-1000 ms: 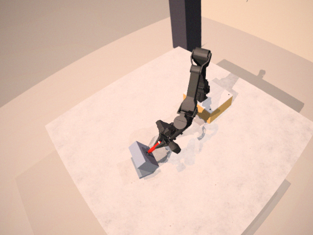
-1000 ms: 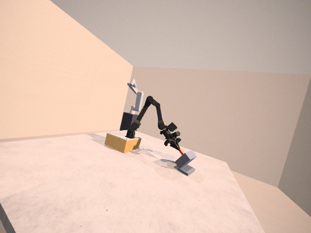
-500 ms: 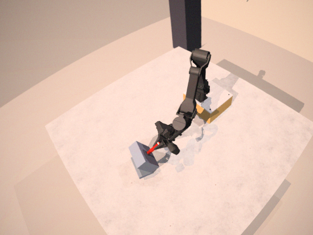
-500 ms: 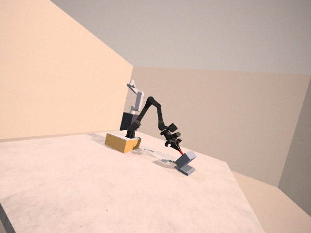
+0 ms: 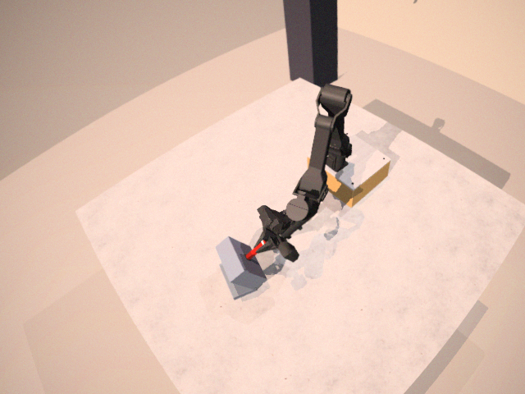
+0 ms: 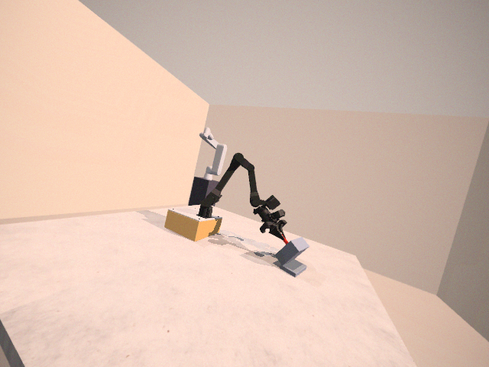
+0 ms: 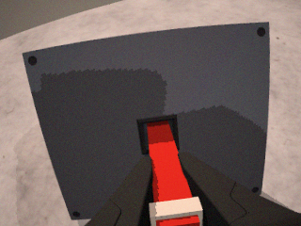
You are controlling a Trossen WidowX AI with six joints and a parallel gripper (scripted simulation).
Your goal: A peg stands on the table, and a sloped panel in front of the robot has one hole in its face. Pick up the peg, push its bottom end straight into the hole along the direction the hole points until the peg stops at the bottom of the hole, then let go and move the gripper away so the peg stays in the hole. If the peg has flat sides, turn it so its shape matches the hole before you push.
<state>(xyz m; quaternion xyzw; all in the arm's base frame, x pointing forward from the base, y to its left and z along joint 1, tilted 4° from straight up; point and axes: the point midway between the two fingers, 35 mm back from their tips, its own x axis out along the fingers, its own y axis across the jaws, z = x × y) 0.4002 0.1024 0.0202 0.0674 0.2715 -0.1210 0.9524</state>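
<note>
The grey sloped panel lies 5 cm ahead of my gripper tip, 1 cm to the right of it and 3 cm below it. Round my gripper tip: red peg 1 cm behind, 1 cm above.
</note>
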